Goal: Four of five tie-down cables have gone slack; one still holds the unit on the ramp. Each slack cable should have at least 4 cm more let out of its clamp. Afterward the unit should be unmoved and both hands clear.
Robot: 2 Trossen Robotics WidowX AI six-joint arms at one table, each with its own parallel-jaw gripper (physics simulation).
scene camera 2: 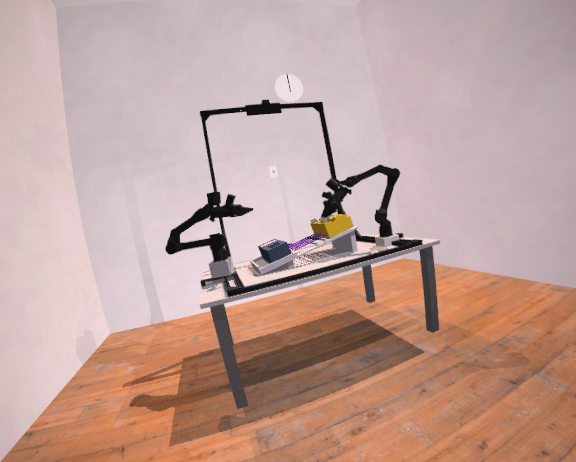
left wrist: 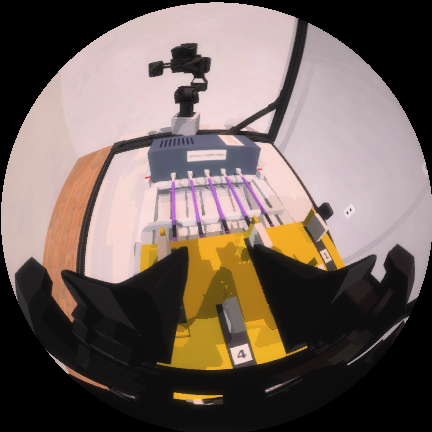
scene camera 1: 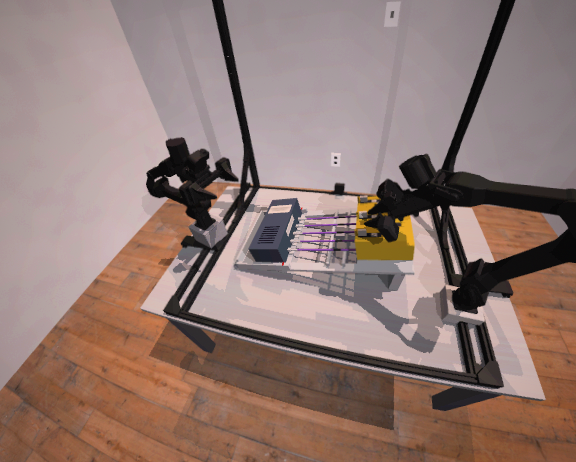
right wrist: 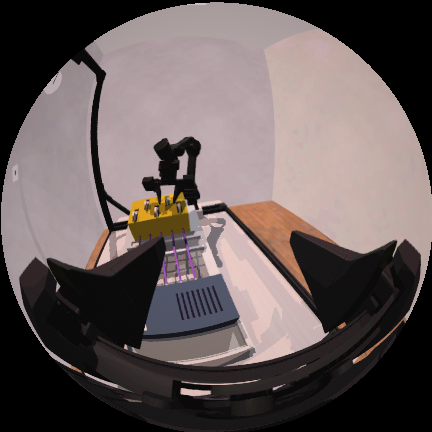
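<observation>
The dark blue unit (scene camera 1: 272,235) (scene camera 2: 274,251) (left wrist: 205,167) (right wrist: 165,317) sits at the low end of the pale ramp (scene camera 2: 260,270). Several purple cables (scene camera 1: 327,233) (left wrist: 173,205) (right wrist: 176,260) run from it to the yellow clamp block (scene camera 1: 385,251) (scene camera 2: 335,227) (right wrist: 160,227); which are slack I cannot tell. In the left wrist view, the clamp lever (left wrist: 231,315) by label 4 lies low between and below my fingertips; other levers stand more upright. My left gripper (left wrist: 220,251) (right wrist: 165,203) is half open and empty, close over the block. My right gripper (right wrist: 229,240) (scene camera 2: 251,209) is wide open and empty, raised beyond the unit's low end.
The ramp's high end rests on a grey support (scene camera 2: 345,242). A black frame (scene camera 1: 320,350) edges the table (scene camera 1: 280,315), with tall posts (scene camera 1: 232,75) behind. Parts of the left fingers hide some clamps in the left wrist view.
</observation>
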